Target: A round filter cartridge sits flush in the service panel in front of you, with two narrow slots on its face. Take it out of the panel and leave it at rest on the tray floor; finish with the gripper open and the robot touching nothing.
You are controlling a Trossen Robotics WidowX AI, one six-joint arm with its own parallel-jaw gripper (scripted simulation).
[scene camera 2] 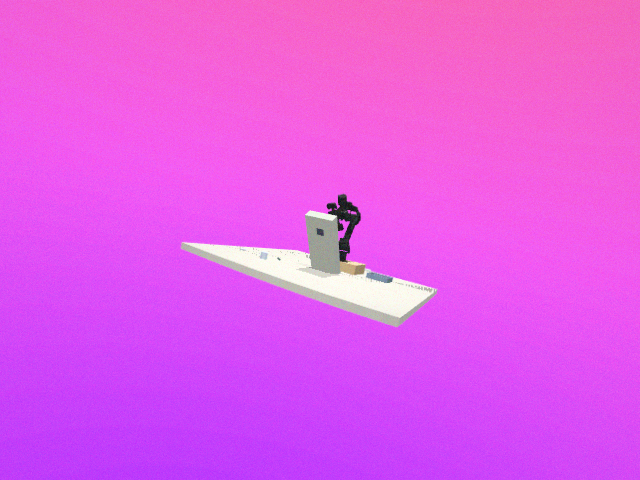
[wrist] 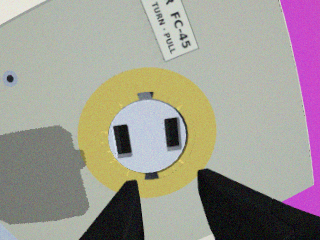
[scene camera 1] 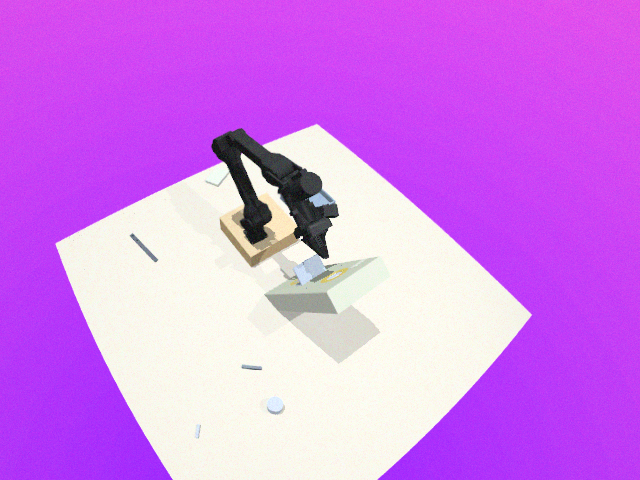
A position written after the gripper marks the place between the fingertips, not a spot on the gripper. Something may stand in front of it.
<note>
In view: the gripper (scene camera 1: 326, 258), a round filter cartridge (wrist: 146, 136) and a grey service panel (scene camera 1: 319, 295).
The gripper is seen too in the wrist view (wrist: 168, 185). The grey service panel is seen too in scene camera 2 (scene camera 2: 322, 229) and in the wrist view (wrist: 233, 78). Scene camera 2 misses the round filter cartridge, which is hidden by the grey service panel.
</note>
